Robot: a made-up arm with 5 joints.
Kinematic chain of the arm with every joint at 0, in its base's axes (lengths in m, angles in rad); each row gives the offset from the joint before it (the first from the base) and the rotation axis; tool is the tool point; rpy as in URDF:
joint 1: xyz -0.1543 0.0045 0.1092 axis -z
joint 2: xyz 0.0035 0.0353 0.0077 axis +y
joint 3: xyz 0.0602 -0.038 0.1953 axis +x
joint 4: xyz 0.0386 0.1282 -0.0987 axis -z
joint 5: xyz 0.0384 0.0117 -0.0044 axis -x
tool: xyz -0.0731 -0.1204 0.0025 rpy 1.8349 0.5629 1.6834
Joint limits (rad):
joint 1: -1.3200..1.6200
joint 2: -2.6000..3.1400
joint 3: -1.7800..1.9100
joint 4: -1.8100..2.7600
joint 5: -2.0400..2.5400
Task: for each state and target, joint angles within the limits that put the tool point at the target. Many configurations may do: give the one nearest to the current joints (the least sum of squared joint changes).
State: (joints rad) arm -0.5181 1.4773 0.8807 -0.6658 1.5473
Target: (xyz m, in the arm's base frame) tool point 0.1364 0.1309 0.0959
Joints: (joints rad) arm -0.2613 1.4361 0.9982 -0.6541 1.5734
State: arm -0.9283 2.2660 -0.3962 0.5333 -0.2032
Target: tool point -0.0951 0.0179 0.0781
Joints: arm -0.8996 2.0968 -0.6783 0.5836 -0.2423
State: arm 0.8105 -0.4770 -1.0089 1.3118 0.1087
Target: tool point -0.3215 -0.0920 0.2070
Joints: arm 0.7923 -0.5134 -1.7800 1.2088 -0.5238
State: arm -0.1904 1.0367 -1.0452 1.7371 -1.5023
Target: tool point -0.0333 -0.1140 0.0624
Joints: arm -0.5978 0.8034 -1.3076 1.5443 -1.1664
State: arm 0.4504 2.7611 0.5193 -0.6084 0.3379
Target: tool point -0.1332 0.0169 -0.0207
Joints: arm 0.5478 2.4305 0.0950 -0.1778 0.1074
